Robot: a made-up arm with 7 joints. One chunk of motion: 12 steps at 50 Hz.
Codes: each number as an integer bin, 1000 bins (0 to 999) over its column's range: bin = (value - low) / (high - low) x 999, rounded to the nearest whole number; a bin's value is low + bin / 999 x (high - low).
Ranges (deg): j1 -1.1..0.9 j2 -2.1..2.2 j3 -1.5..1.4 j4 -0.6..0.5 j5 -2..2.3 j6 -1.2..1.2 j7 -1..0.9
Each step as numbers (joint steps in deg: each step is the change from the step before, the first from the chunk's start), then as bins.
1 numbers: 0.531 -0.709 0.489 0.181 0.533 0.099 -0.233
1 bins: 815 323 685 709 588 541 403
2 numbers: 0.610 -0.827 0.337 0.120 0.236 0.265 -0.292
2 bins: 854 296 633 654 519 610 372
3 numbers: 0.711 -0.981 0.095 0.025 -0.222 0.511 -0.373
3 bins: 905 260 549 568 413 712 330
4 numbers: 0.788 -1.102 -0.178 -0.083 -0.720 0.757 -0.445
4 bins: 943 232 455 470 297 815 292
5 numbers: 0.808 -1.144 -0.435 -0.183 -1.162 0.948 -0.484
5 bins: 953 222 367 379 195 894 271
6 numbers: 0.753 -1.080 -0.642 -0.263 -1.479 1.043 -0.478
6 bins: 926 237 296 306 121 934 274
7 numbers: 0.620 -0.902 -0.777 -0.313 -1.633 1.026 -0.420
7 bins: 859 278 249 261 85 927 305
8 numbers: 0.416 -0.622 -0.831 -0.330 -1.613 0.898 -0.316
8 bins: 757 343 230 245 90 873 360
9 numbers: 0.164 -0.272 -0.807 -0.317 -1.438 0.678 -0.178
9 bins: 631 425 239 257 131 782 432
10 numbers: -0.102 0.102 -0.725 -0.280 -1.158 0.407 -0.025
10 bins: 499 512 267 291 196 669 513
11 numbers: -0.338 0.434 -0.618 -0.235 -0.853 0.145 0.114
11 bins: 381 589 304 331 266 560 586
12 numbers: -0.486 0.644 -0.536 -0.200 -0.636 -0.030 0.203
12 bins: 307 638 332 363 317 487 633
